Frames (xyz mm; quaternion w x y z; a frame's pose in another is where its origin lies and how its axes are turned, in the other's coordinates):
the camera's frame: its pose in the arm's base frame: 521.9 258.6 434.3 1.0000 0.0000 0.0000 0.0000
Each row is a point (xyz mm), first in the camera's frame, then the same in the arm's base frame.
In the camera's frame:
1: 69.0 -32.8 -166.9
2: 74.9 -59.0 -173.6
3: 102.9 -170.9 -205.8
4: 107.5 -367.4 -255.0
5: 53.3 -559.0 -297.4
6: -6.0 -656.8 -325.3
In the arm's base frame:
1: 590.9 225.8 267.4
2: 596.8 199.6 260.7
3: 624.8 87.7 228.5
4: 629.4 -108.8 179.3
5: 575.2 -300.4 136.9
6: 515.9 -398.2 109.0

